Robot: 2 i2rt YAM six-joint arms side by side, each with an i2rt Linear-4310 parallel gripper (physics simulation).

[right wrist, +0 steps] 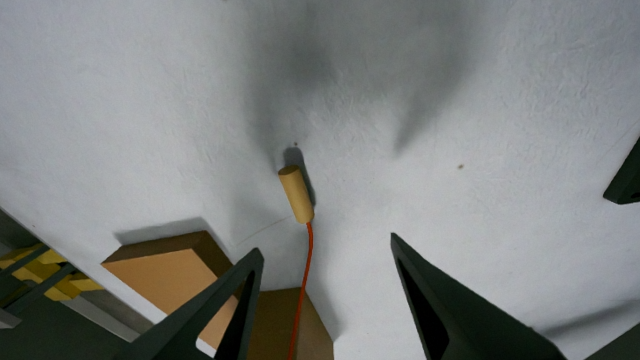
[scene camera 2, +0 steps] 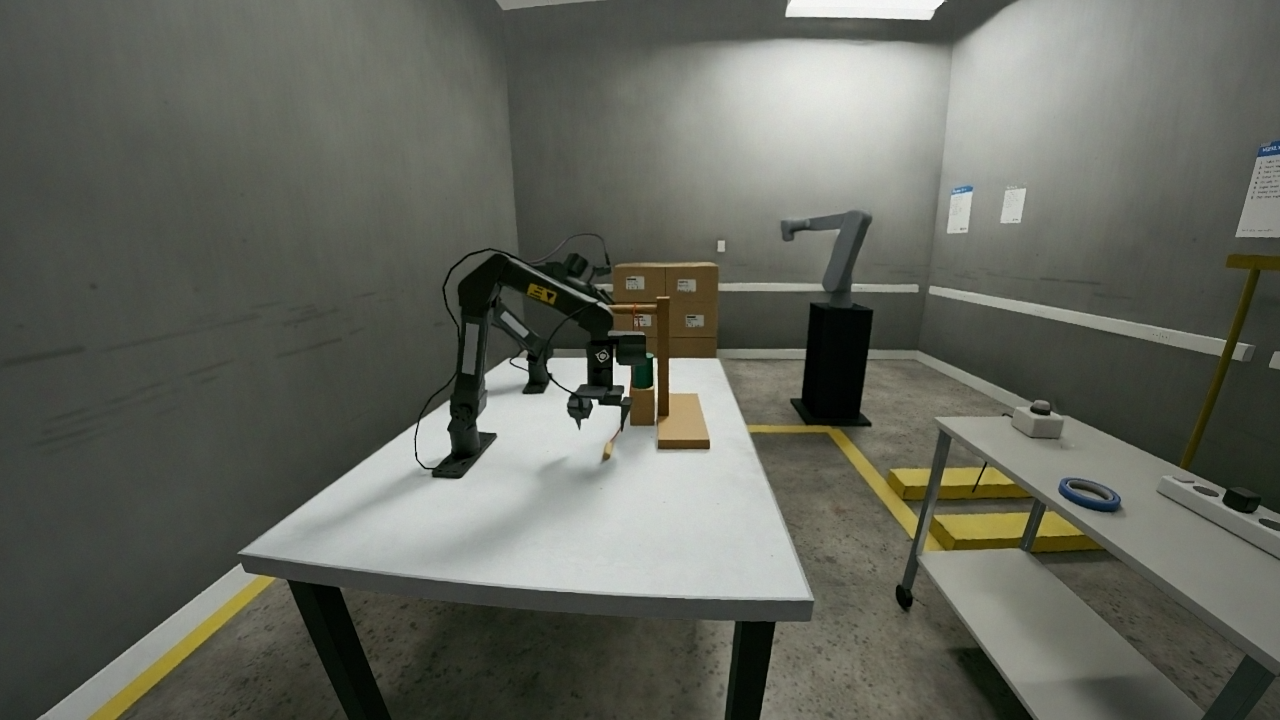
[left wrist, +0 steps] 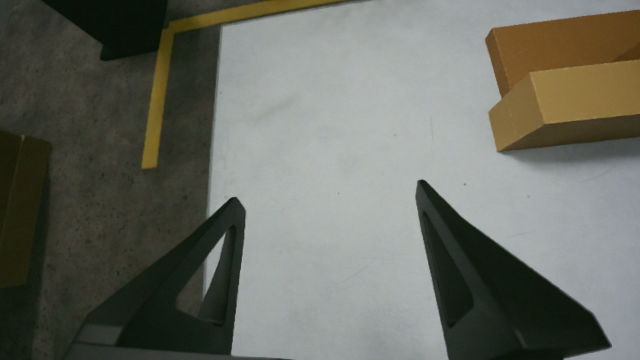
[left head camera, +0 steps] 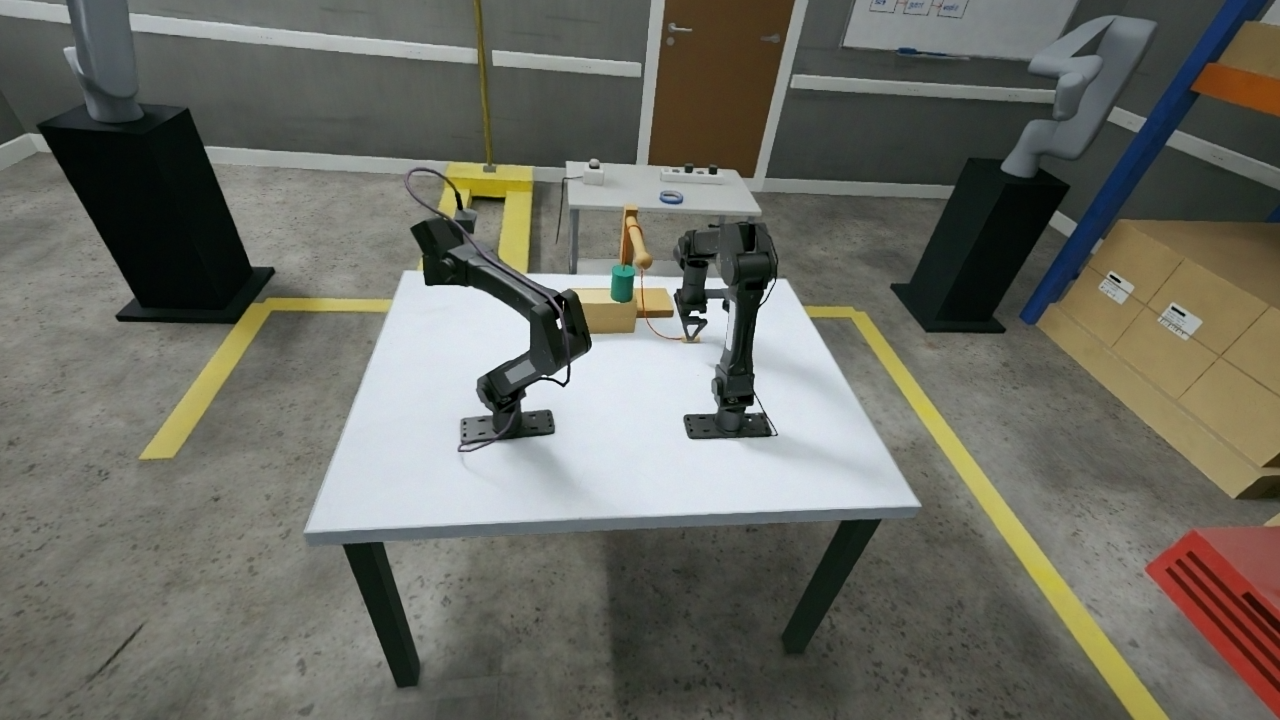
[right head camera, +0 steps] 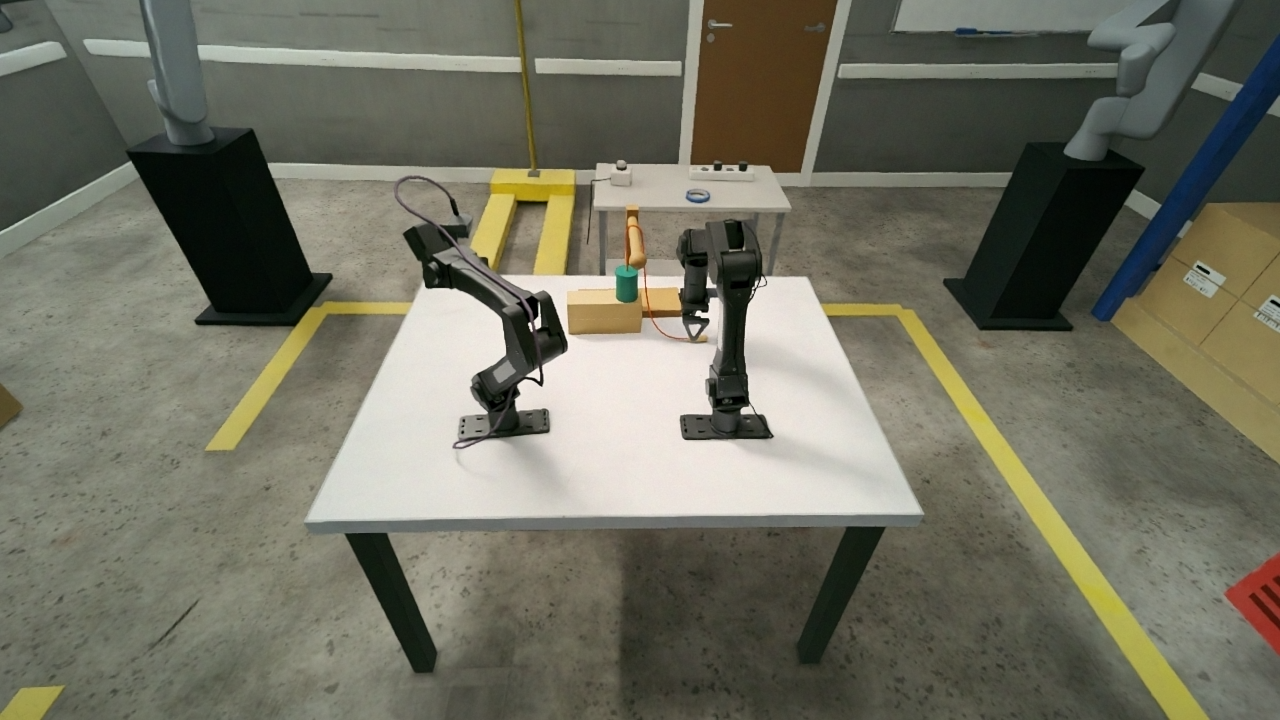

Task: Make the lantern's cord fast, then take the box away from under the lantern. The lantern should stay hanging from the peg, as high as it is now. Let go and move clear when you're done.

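Frame: origin at the left arm's base, x ahead, y left, z up, level; centimetres.
Seen in the pictures: left gripper, fingertip midpoint: (left wrist: 323, 195); right gripper, fingertip midpoint: (right wrist: 322, 246) (scene camera 2: 600, 430) (left head camera: 686, 330) (right head camera: 691, 330); left arm's base at its link origin: (scene camera 2: 538, 384) (left head camera: 507, 427) (right head camera: 505, 425); right arm's base at its link origin: (scene camera 2: 467, 454) (left head camera: 726, 426) (right head camera: 723, 428).
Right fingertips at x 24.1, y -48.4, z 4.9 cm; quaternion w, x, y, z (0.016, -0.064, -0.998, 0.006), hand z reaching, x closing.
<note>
Offsets run from my right fingertips to a thing's top centre. "spot": to the spot under its first point.
The green lantern {dz +13.1, dx +10.4, dy +16.0 cm} (left head camera: 622, 283) (right head camera: 626, 284) (scene camera 2: 642, 371) hangs below the wooden peg {dz +26.3, dx +4.3, dy +15.0 cm} (left head camera: 637, 243) (right head camera: 635, 243), at the top of the tan box {dz +5.1, dx +10.9, dy +22.0 cm} (left head camera: 608, 316) (right head camera: 601, 315) (left wrist: 590, 92) (right wrist: 277, 320); I cannot tell if they touch. The red cord (left head camera: 646, 313) (right head camera: 657, 327) (right wrist: 309, 250) runs down from the peg to a loose wooden handle {spot: dz -3.8, dx +0.6, dy -2.7 cm} (right head camera: 699, 339) (scene camera 2: 608, 447) (right wrist: 297, 194) on the table. My right gripper (scene camera 2: 601, 426) (right wrist: 322, 246) is open and empty, low above the table near the handle. My left gripper (left wrist: 323, 195) is open and empty, left of the box; its fingers are hidden in the head views.
The stand's flat base (left head camera: 657, 304) (right head camera: 662, 302) (scene camera 2: 684, 425) (left wrist: 560, 50) (right wrist: 165, 275) lies behind the box, with its upright post {dz +28.1, dx +15.8, dy +14.1 cm} (scene camera 2: 663, 376) rising from it. A side table (left head camera: 617, 192) (right head camera: 644, 197) (scene camera 2: 993, 438) stands beyond the white worktable (left head camera: 590, 483) (right head camera: 590, 483) (scene camera 2: 581, 546).
</note>
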